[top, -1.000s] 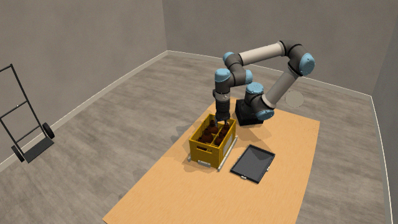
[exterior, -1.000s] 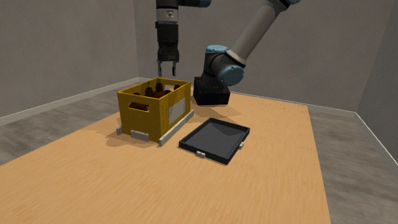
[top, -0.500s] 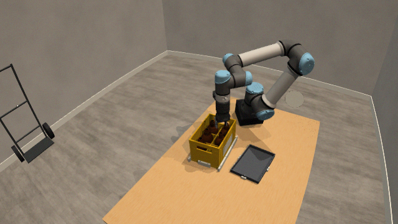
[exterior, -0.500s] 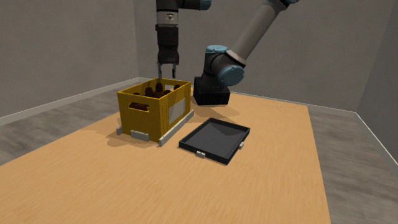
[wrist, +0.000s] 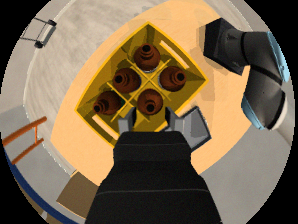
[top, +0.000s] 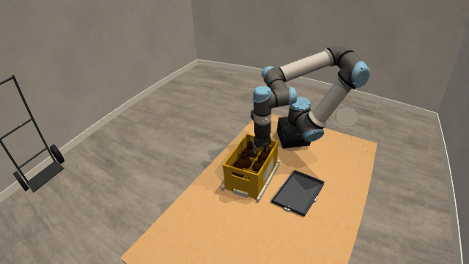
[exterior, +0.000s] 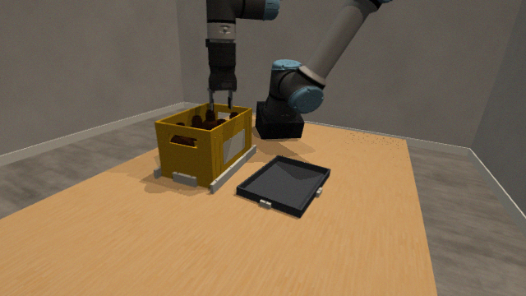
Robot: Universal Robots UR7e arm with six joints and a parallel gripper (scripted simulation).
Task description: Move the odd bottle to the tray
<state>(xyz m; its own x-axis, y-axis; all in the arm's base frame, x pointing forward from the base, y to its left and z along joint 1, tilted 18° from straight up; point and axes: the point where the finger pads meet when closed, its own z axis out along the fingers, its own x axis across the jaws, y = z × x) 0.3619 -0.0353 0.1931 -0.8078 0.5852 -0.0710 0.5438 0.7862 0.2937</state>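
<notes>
Now: the bottle 13 cm below my hand. The rest, counted from my hand: yellow crate 1 cm ahead, 5 cm to the right, 13 cm below; then dark tray 2 cm behind, 23 cm to the left, 20 cm below.
</notes>
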